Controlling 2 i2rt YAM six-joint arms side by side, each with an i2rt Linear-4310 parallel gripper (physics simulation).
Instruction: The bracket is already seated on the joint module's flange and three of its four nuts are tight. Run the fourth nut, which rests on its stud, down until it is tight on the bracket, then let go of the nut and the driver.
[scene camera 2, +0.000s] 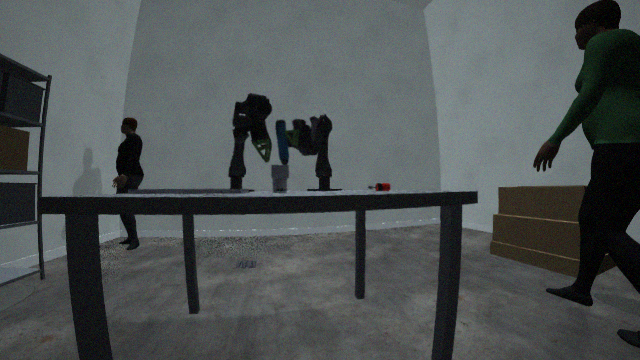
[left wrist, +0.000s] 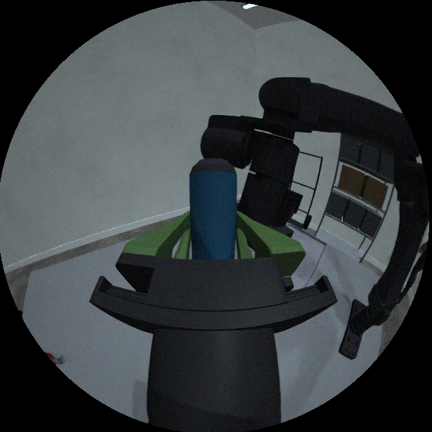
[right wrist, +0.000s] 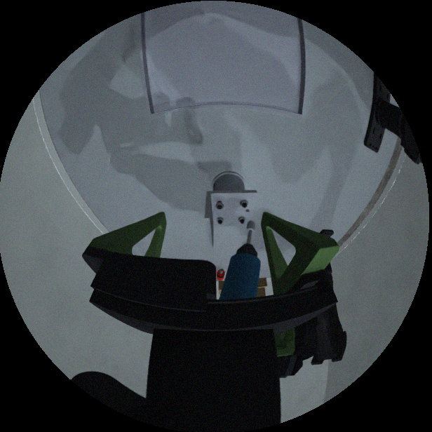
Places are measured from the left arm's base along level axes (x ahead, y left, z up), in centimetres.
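Where they show: left gripper, fingertip midpoint: (scene camera 2: 280, 132); right gripper, fingertip midpoint: (scene camera 2: 266, 161); left arm's base at its link origin: (scene camera 2: 324, 190).
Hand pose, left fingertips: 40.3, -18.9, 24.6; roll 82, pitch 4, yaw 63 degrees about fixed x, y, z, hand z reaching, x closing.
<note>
Things, the pixels of their centre, and the offset from my left fingertips, as dx, dy, dz.
- blue driver at the middle of its body: (scene camera 2: 283, 148) -2.5, +0.7, -6.4
- pale bracket at the middle of its body: (scene camera 2: 279, 172) -1.9, -0.5, -16.4
- grey joint module at the middle of its body: (scene camera 2: 279, 183) -1.9, -0.5, -20.9
- red driver at the middle of its body: (scene camera 2: 378, 187) -8.1, +42.2, -22.9
The blue driver (scene camera 2: 282, 142) (left wrist: 213, 215) (right wrist: 242, 277) stands nearly upright. My left gripper (left wrist: 212, 216) is shut on its handle. In the right wrist view its socket tip (right wrist: 251, 225) shows close beside the lower right nut (right wrist: 242, 220), apart from it in the picture. The pale bracket (scene camera 2: 280, 170) (right wrist: 231, 212) sits on the grey joint module (scene camera 2: 280, 185) (right wrist: 228, 181). The other nuts (right wrist: 219, 205) (right wrist: 244, 204) (right wrist: 220, 220) show on its face; which is loose I cannot tell. My right gripper (right wrist: 213, 217) is open and empty above the bracket.
A red driver (scene camera 2: 383, 187) (left wrist: 51, 357) (right wrist: 220, 274) lies on the table (scene camera 2: 250, 204). An outlined panel (right wrist: 225, 104) lies on the tabletop. A shelf rack (scene camera 2: 40, 200) stands at the left, brown boxes (scene camera 2: 537, 230) at the right. Two people (scene camera 2: 130, 155) (scene camera 2: 615, 90) stand beyond the table.
</note>
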